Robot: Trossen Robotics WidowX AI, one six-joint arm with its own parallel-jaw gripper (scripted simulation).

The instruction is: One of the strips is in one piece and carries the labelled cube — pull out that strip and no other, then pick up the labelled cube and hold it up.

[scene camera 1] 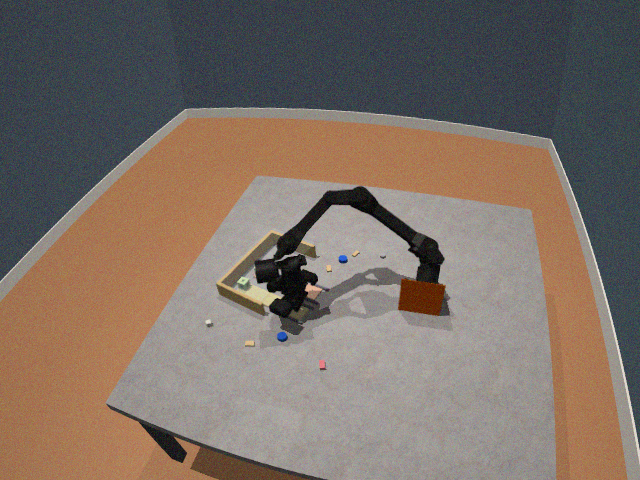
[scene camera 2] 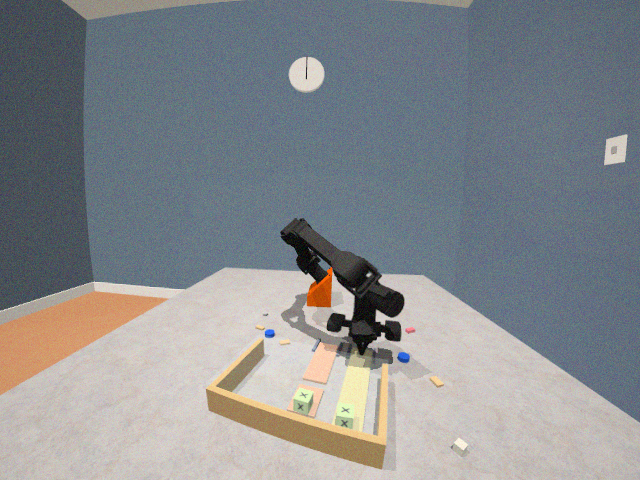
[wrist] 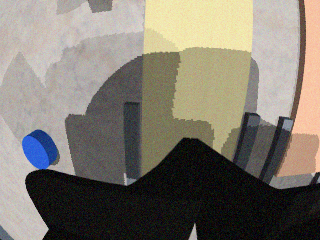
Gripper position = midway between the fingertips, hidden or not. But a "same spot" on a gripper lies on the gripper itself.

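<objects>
My gripper shows in scene camera 1 and in scene camera 2; on the gripper, [scene camera 1: 276,279] and [scene camera 2: 363,328] are the same spot. The gripper also shows in the wrist view [189,145].
</objects>
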